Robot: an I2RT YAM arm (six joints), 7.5 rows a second.
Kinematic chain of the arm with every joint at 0, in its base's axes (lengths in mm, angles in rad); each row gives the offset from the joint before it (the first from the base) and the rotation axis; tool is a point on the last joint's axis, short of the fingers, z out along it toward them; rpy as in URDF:
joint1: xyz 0 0 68 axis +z
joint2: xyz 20 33.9 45.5 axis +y
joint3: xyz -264 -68.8 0 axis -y
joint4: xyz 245 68.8 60 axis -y
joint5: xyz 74 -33.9 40.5 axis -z
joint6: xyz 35.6 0 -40.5 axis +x
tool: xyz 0 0 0 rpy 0 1.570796 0
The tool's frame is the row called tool.
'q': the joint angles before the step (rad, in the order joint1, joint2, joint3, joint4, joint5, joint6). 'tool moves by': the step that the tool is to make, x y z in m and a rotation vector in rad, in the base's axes. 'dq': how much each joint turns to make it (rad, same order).
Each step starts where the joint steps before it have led.
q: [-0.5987, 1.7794, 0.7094, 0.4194, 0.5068, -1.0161]
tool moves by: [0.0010, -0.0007, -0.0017, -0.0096, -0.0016, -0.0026]
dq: [0.0006, 0.0110, -0.0002, 0.0200, 0.0068, -0.0042]
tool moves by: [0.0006, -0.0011, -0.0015, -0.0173, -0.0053, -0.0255]
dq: [0.0009, 0.0120, 0.0002, 0.0220, 0.0279, 0.0076]
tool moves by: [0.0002, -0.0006, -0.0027, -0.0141, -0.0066, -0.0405]
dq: [0.0024, 0.0145, 0.0001, 0.0159, 0.0394, 0.0223]
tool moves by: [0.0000, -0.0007, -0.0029, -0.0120, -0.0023, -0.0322]
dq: [0.0011, 0.0144, 0.0000, 0.0145, 0.0320, 0.0153]
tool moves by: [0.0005, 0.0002, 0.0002, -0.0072, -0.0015, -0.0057]
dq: [0.0022, 0.0015, 0.0001, 0.0063, 0.0094, 0.0006]
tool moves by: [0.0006, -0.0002, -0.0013, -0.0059, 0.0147, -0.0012]
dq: [0.0014, 0.0070, 0.0024, 0.0023, 0.0097, -0.0113]
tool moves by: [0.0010, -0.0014, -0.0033, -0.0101, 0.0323, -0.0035]
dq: [-0.0003, 0.0175, 0.0068, 0.0040, 0.0182, -0.0242]
